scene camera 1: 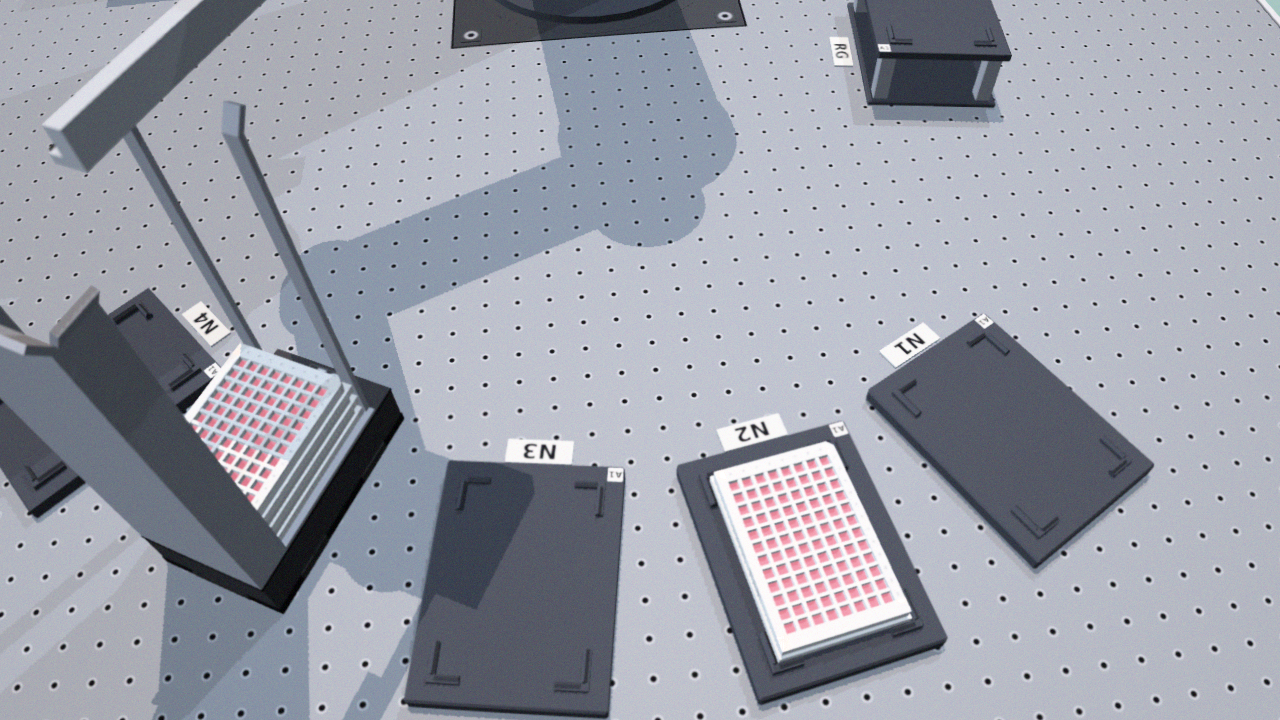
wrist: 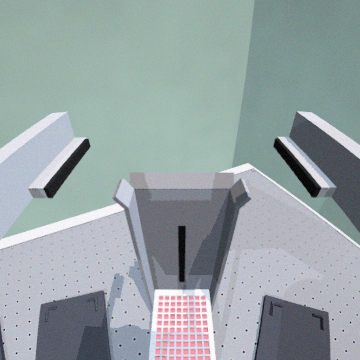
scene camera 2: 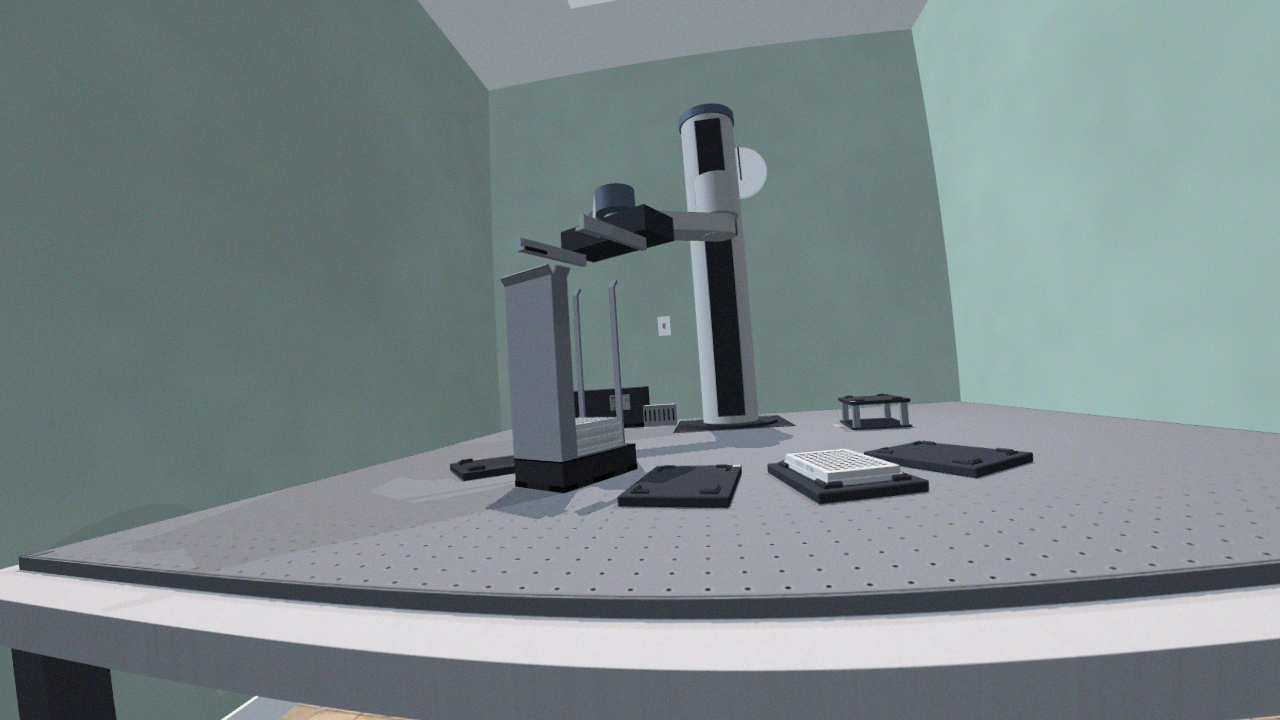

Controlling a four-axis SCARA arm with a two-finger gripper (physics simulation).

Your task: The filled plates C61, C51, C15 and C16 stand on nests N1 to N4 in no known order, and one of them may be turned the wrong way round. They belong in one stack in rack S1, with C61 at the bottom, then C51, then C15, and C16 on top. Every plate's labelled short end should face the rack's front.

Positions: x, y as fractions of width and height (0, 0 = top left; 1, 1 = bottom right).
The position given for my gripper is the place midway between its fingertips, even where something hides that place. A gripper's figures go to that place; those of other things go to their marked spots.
Labels:
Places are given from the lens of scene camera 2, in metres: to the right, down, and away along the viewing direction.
my gripper (scene camera 2: 0.43, 0.32): -0.13, -0.18, 0.64
nest N3 (scene camera 2: 0.53, 0.68): 0.04, 0.14, 0.51
nest N1 (scene camera 2: 0.73, 0.64): 0.37, 0.12, 0.54
The marked spots on the nest N1 and the nest N3 are 0.34 m apart.

